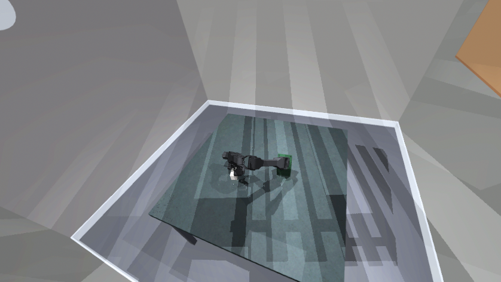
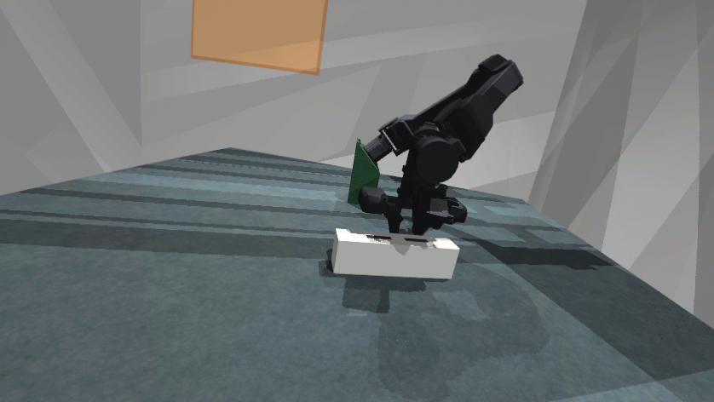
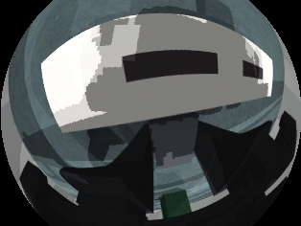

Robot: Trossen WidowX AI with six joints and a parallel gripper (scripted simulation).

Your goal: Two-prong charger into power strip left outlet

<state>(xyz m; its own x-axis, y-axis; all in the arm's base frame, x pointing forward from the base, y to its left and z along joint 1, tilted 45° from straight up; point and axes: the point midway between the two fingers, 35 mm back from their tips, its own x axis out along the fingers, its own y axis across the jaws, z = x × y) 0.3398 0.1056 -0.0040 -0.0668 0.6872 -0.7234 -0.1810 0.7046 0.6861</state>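
Right now the charger is 20 mm ahead of my gripper tip and 10 mm above it.
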